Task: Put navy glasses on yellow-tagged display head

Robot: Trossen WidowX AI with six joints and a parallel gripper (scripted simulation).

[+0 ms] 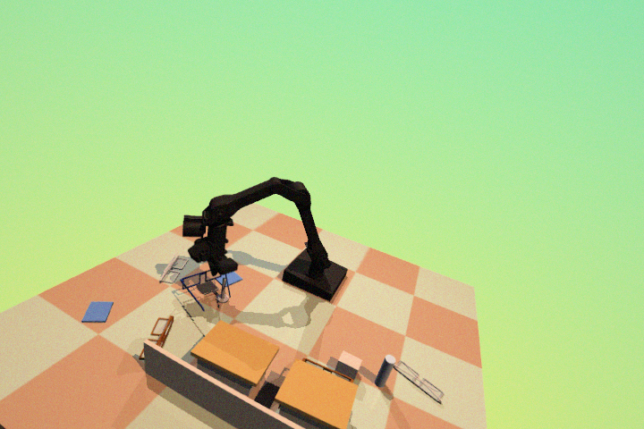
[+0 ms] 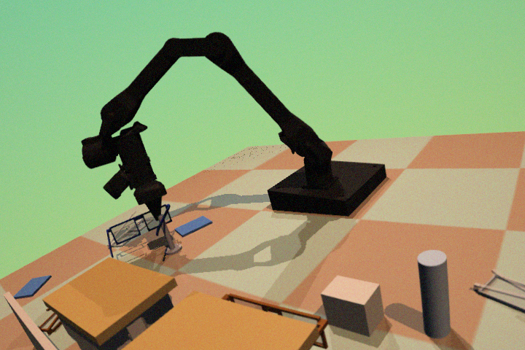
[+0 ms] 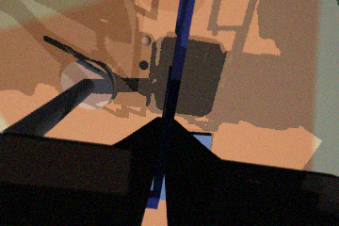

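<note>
The grey post stand is 3 cm ahead of my gripper tip, 6 cm to the left of it and 3 cm below it. The rest, counted from my gripper tip: low wall: 39 cm ahead, 33 cm to the left.
</note>
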